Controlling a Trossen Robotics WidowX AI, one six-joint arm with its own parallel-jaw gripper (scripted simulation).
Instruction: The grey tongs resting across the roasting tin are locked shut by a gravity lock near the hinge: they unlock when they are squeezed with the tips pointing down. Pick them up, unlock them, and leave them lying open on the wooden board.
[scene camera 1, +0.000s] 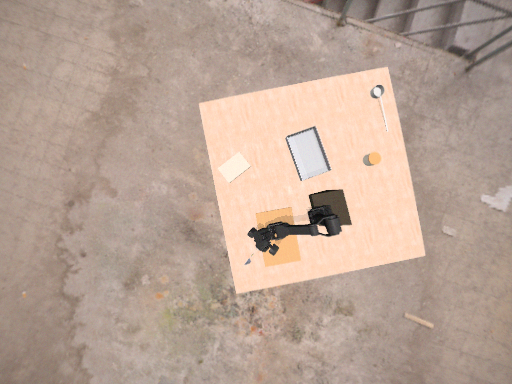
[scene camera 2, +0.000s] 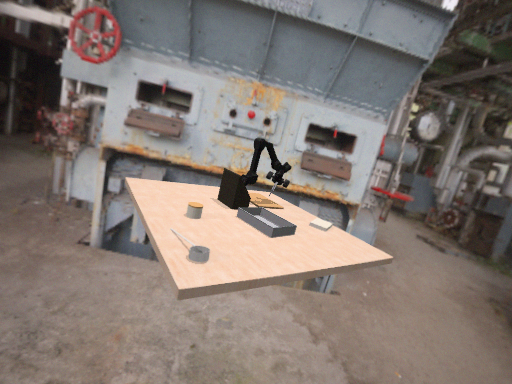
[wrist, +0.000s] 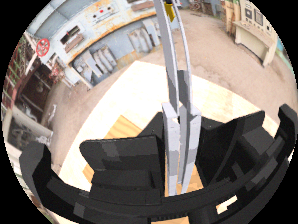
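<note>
There is a grey roasting tin (scene camera 1: 307, 150) that I can see, and scene camera 2 gives me the grey roasting tin (scene camera 2: 272, 225) as well. I also see my own gripper (wrist: 169, 114).
</note>
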